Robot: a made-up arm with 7 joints. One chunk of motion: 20 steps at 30 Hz.
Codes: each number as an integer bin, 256 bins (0 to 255) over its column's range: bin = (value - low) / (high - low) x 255, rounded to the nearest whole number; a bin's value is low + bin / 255 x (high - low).
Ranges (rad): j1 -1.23..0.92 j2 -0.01..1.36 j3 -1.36..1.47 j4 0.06..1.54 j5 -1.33..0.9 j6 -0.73..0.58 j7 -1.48..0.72
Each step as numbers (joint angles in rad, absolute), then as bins.
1 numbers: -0.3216 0.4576 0.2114 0.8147 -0.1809 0.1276 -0.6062
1 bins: 108 87 142 130 131 167 101
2 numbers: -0.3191 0.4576 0.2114 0.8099 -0.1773 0.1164 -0.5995
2 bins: 108 87 142 129 132 165 102
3 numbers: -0.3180 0.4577 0.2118 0.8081 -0.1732 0.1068 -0.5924
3 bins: 108 87 142 129 132 163 103
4 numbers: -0.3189 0.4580 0.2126 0.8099 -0.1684 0.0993 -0.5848
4 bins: 108 87 142 129 133 161 104
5 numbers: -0.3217 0.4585 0.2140 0.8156 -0.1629 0.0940 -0.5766
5 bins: 108 87 142 130 133 160 105
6 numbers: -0.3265 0.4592 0.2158 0.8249 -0.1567 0.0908 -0.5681
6 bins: 107 87 142 132 134 160 106
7 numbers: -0.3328 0.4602 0.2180 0.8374 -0.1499 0.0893 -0.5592
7 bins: 106 88 142 134 135 159 107
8 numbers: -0.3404 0.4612 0.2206 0.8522 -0.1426 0.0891 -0.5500
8 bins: 106 88 142 136 136 159 108
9 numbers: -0.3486 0.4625 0.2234 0.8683 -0.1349 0.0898 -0.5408
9 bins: 105 88 143 139 137 160 109
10 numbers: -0.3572 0.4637 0.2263 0.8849 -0.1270 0.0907 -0.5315
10 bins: 104 88 143 142 138 160 110
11 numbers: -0.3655 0.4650 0.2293 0.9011 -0.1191 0.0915 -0.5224
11 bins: 103 88 143 145 138 160 111
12 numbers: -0.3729 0.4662 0.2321 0.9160 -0.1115 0.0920 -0.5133
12 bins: 102 89 143 147 139 160 112
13 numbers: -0.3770 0.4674 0.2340 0.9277 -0.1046 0.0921 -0.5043
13 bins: 101 89 144 150 140 160 113
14 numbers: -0.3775 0.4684 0.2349 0.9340 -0.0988 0.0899 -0.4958
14 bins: 101 89 144 151 141 160 114
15 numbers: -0.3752 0.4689 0.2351 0.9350 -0.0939 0.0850 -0.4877
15 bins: 101 89 144 151 141 159 115
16 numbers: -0.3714 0.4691 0.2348 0.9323 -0.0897 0.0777 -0.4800
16 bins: 102 89 144 150 142 157 116
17 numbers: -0.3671 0.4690 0.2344 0.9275 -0.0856 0.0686 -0.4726
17 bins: 102 89 144 149 142 155 117
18 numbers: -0.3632 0.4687 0.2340 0.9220 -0.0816 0.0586 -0.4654
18 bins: 103 89 144 149 143 154 118
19 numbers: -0.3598 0.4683 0.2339 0.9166 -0.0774 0.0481 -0.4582
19 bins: 103 89 144 148 143 151 118
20 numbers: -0.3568 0.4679 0.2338 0.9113 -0.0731 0.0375 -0.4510
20 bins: 104 89 144 147 144 149 119
